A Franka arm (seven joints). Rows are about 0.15 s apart.
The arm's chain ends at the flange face. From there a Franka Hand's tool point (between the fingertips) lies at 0.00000 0.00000 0.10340 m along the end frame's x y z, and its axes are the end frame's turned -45 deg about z.
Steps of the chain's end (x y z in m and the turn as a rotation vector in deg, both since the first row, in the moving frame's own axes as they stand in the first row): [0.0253, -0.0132, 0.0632, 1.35, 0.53, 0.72]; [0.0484, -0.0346, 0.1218, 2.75, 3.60, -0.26]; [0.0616, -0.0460, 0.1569, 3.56, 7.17, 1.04]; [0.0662, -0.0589, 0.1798, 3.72, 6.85, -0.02]
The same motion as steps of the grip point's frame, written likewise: [0.0296, 0.0075, 0.0632, 0.58, 1.33, 0.72]; [0.0668, 0.0108, 0.1215, -0.60, 4.49, -0.26]; [0.0897, 0.0157, 0.1559, -2.55, 7.59, 1.04]; [0.1019, 0.0091, 0.1788, -2.21, 7.47, -0.02]
